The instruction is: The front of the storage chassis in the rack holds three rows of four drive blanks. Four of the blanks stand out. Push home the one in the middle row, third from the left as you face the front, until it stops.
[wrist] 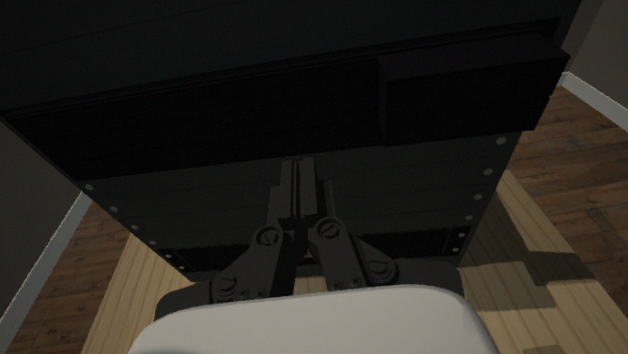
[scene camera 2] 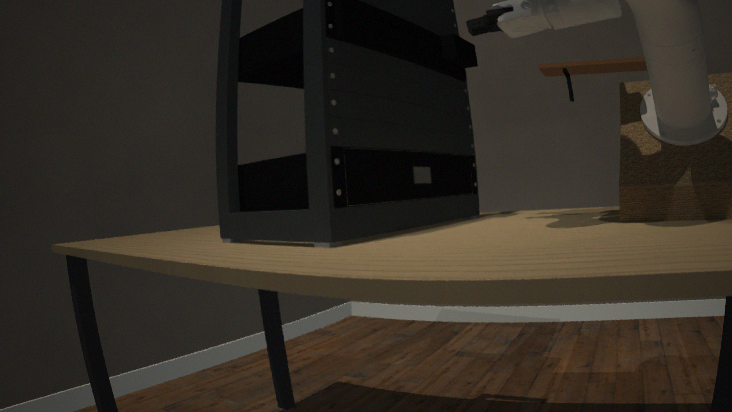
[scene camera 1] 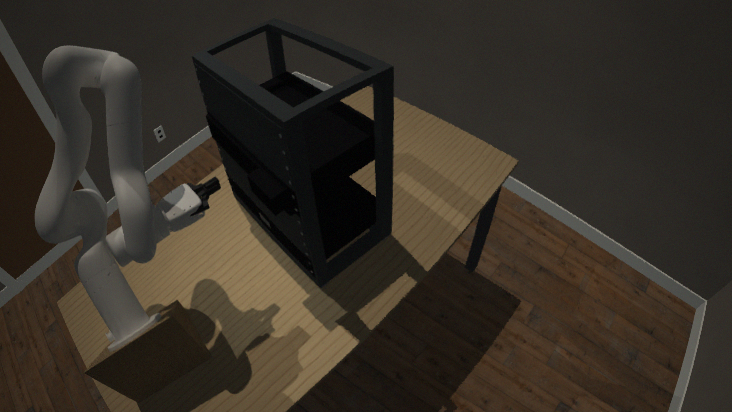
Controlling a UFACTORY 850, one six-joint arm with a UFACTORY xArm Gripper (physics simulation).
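Observation:
The rack (scene camera 1: 384, 153) (scene camera 2: 317, 127) stands on the table and bears the black storage chassis (scene camera 1: 223, 144) (scene camera 2: 353, 25) (wrist: 200, 120). At the chassis's right end, a black block of blanks (scene camera 1: 271, 190) (scene camera 2: 461, 51) (wrist: 465, 100) stands well out from the front. Single blanks in it cannot be told apart. Left of the block, the front looks flat in the wrist view but is very dark; the middle-row third blank cannot be made out. My gripper (scene camera 1: 218, 183) (scene camera 2: 469, 27) (wrist: 303, 179) is shut and empty. Its tips are apart from the chassis front, with a gap between.
Grey panels (wrist: 200, 195) with screws at their ends lie under the chassis. A lower black unit (scene camera 2: 379, 176) with a pale label sits near the rack's foot. The arm's base stands on a brown block (scene camera 1: 153, 358) (scene camera 2: 665, 199) on the wooden table (scene camera 1: 445, 138) (scene camera 2: 409, 266).

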